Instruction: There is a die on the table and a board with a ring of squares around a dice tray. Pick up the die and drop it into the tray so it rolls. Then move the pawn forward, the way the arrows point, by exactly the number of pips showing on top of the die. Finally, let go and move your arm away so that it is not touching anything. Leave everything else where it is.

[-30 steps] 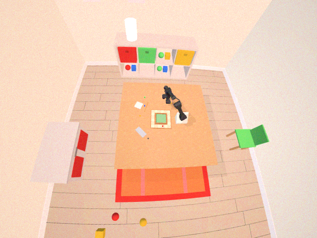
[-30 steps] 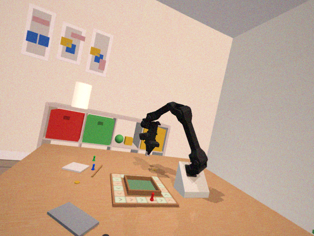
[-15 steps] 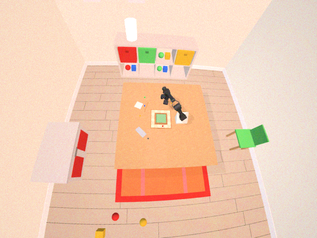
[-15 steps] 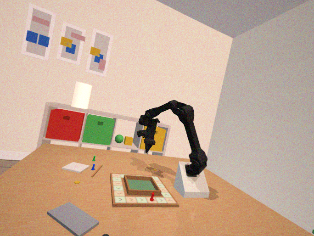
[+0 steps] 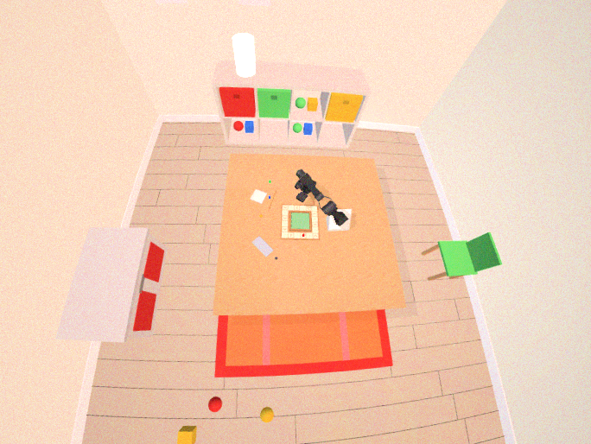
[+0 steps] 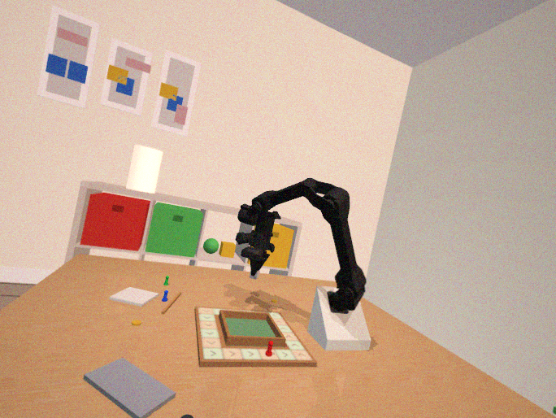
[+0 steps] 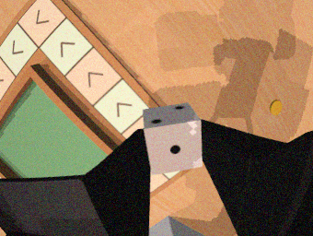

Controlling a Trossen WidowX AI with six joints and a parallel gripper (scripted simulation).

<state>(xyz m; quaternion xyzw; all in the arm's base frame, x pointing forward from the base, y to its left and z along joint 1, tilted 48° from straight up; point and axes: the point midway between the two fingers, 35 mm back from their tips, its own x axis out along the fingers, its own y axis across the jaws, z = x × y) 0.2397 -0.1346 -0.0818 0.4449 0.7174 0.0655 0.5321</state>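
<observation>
Right now the red pawn is 26 cm to the left of my gripper tip, 10 cm below it and 1 cm ahead of it. Round my gripper tip: blue pawn (26 cm ahead, 11 cm below, 6 cm to the right); then white die (right at my gripper tip); then pencil (23 cm ahead, 13 cm below, 4 cm to the right).
</observation>
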